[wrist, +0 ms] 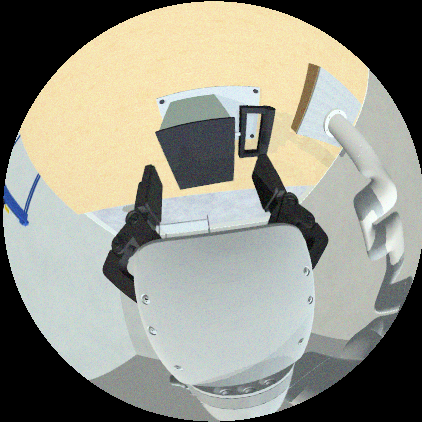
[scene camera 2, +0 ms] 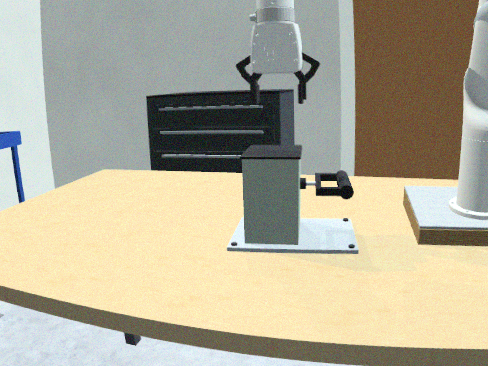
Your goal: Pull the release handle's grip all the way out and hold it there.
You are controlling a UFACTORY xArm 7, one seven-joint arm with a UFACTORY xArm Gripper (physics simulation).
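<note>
The release handle's black grip is a bar at the outer end of a black rectangular frame. A short thin rod joins the frame to the right side of a grey-green box with a dark top. The box stands on a light base plate. My gripper is open, with its fingers pointing down. In the scene view it hangs above the box, up and to the left of the handle, and it touches neither.
The arm's pedestal stands on the table to the right of the handle. A black drawer cabinet stands behind the table. Part of a blue frame shows at the left.
</note>
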